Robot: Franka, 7 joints.
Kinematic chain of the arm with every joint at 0, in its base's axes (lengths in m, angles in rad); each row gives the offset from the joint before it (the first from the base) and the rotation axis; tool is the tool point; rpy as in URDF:
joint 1: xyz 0 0 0.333 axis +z
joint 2: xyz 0 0 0 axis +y
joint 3: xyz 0 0 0.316 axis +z
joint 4: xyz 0.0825 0 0 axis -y
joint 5: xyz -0.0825 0 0.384 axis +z
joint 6: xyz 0 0 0 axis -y
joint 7: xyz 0.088 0 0 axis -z
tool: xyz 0 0 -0.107 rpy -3.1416 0 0
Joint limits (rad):
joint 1: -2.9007..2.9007
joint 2: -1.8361..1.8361
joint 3: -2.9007..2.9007
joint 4: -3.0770..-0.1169
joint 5: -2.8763..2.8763
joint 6: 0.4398..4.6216
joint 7: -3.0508..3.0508
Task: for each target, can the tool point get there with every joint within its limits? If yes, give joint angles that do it. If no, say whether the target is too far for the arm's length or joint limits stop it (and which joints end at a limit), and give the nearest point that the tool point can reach.
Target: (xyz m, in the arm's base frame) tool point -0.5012 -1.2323 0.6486
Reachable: no: too far | nearest point -0.3145 -0.7732 0.5310 | short by 0.509 m
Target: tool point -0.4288 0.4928 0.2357
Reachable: yes | joints 1.9730 0.7139 0.4586 -1.5472 -0.6243 1.7024 -1.1010
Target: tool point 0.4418 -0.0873 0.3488
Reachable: yes | joints 0.4391 -0.0561 -0.8312 -2.6470 -0.8249 3.5050 -1.2104
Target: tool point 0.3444 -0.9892 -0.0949
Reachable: no: too far | nearest point 0.2611 -0.7500 0.0086 | short by 0.274 m
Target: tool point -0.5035 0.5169 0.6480
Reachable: yes | joints 1.8172 0.7784 1.2193 -0.8315 -1.0230 1.6536 -1.9828
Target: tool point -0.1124 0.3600 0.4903
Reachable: yes | joints 1.4346 -0.5125 0.2790 -2.8394 -0.3956 3.7129 0.7519
